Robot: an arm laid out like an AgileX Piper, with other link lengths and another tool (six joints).
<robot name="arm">
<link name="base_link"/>
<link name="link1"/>
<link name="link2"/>
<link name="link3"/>
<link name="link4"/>
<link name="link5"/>
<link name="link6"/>
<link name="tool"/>
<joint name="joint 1" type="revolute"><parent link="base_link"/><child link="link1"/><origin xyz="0 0 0.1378" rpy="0 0 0"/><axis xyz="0 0 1"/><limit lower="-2.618" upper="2.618"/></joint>
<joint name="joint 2" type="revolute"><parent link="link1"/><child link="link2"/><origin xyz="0 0 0" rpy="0 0 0"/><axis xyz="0 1 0"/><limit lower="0" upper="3.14"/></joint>
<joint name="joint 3" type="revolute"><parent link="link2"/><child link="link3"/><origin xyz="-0.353 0 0.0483" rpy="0 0 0"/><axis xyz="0 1 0"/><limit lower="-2.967" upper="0"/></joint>
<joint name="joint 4" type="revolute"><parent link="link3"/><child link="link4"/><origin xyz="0.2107 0 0.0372" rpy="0 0 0"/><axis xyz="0.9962 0 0.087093"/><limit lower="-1.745" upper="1.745"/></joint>
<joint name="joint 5" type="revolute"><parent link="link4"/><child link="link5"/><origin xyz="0 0 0" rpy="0 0 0"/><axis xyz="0 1 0"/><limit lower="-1.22" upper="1.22"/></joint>
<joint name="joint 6" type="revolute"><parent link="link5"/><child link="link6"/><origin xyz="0.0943 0 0.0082" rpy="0 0 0"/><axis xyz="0.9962 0 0.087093"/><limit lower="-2.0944" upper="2.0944"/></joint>
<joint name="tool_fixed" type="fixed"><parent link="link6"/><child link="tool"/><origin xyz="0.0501 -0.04 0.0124" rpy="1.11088 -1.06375 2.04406"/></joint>
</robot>
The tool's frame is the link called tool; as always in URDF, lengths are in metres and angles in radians.
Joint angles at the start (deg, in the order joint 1, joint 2, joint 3, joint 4, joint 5, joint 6):
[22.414, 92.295, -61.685, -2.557, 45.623, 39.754]
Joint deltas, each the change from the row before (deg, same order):
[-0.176, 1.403, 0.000, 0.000, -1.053, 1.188]
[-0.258, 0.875, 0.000, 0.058, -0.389, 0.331]
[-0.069, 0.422, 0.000, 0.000, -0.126, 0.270]
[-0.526, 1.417, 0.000, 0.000, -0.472, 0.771]
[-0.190, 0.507, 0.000, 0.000, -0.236, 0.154]
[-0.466, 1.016, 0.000, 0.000, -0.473, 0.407]
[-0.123, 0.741, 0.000, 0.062, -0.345, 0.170]
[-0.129, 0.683, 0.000, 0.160, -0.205, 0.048]
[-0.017, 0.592, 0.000, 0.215, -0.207, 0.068]
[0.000, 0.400, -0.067, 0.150, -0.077, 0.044]
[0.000, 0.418, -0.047, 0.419, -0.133, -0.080]
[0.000, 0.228, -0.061, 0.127, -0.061, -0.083]
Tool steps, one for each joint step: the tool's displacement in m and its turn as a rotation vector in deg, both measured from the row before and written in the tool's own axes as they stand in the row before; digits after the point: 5 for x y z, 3 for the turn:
[0.00126, -0.00033, 0.00847, -0.288, -0.341, 1.282]
[0.00037, 0.00070, 0.00517, -0.225, -0.475, 0.564]
[-0.00005, 0.00012, 0.00243, -0.133, -0.285, 0.307]
[0.00013, 0.00199, 0.00824, -0.546, -0.896, 1.164]
[0.00030, 0.00069, 0.00302, -0.160, -0.255, 0.301]
[0.00055, 0.00186, 0.00606, -0.371, -0.508, 0.779]
[0.00025, 0.00010, 0.00445, -0.131, -0.392, 0.297]
[-0.00008, 0.00011, 0.00406, -0.090, -0.488, 0.261]
[-0.00019, -0.00057, 0.00355, 0.002, -0.414, 0.231]
[0.00006, -0.00049, 0.00225, 0.007, -0.277, 0.150]
[-0.00013, -0.00095, 0.00250, 0.170, -0.313, 0.251]
[0.00022, -0.00037, 0.00128, 0.051, -0.127, 0.016]

